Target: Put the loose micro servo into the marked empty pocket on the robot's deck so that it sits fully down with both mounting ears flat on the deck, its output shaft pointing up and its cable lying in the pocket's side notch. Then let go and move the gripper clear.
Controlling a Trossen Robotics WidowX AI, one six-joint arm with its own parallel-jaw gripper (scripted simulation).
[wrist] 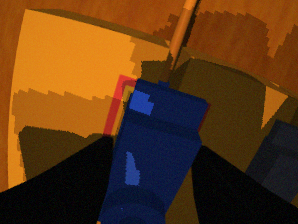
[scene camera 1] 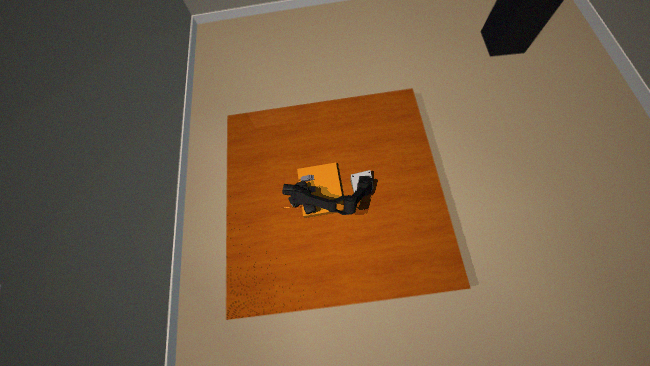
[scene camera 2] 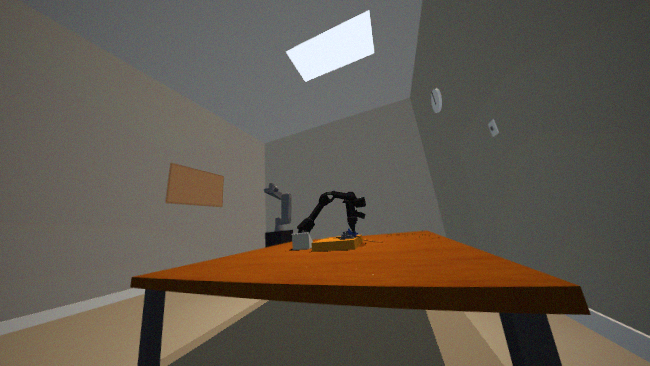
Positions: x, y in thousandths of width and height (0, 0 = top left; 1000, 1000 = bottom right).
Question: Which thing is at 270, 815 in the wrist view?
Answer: My gripper.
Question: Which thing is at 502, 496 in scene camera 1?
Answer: A deck.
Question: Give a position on a blue micro servo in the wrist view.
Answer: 532, 627
